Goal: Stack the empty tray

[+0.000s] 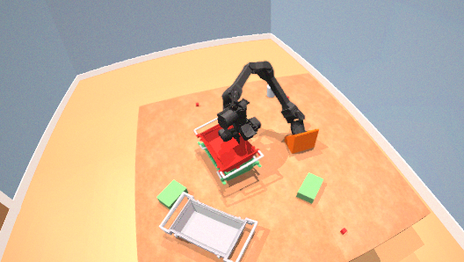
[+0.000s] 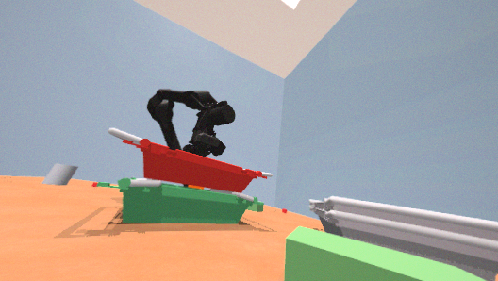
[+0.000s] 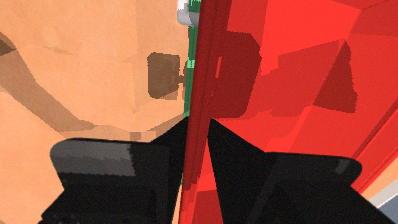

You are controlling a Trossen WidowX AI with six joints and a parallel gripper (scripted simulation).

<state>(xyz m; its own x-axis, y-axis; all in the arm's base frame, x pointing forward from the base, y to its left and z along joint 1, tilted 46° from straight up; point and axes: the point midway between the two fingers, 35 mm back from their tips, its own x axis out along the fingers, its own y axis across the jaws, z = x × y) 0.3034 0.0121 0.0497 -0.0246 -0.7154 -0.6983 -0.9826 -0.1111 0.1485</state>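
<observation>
The red tray lies 7 cm ahead of my gripper tip, 3 cm above it and 1 cm to the left of it.
</observation>
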